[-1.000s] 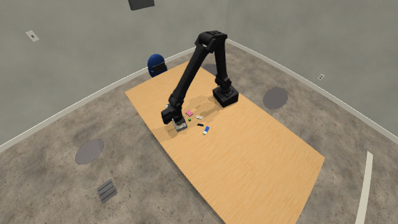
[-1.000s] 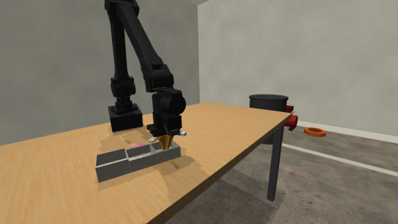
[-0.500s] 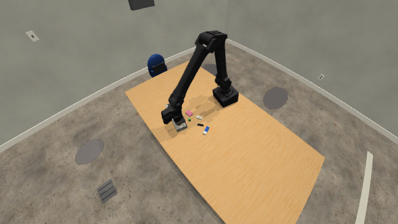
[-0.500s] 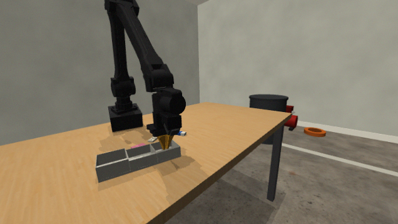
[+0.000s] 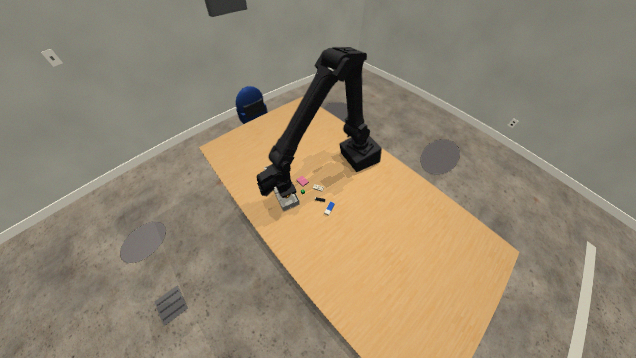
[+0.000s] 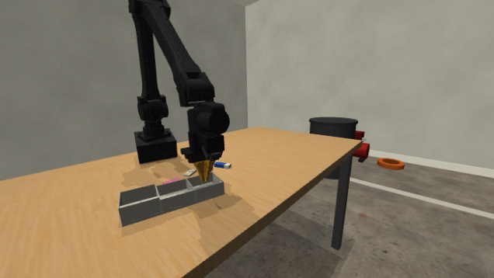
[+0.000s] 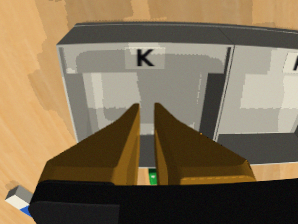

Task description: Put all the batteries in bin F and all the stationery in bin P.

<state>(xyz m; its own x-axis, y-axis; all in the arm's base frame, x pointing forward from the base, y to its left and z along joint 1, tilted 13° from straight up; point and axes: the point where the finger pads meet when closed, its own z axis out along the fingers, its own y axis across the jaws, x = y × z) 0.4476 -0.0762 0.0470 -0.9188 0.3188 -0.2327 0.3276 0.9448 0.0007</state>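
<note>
My hand is 110 mm past the black battery, 110 mm to the right of it and 40 mm above it. Round my hand: green ball: 80 mm behind, 20 mm to the left, 40 mm below; bin rack: 30 mm behind, 80 mm to the right, 20 mm below; pink eraser block: 130 mm behind, 30 mm to the right, 40 mm below.
</note>
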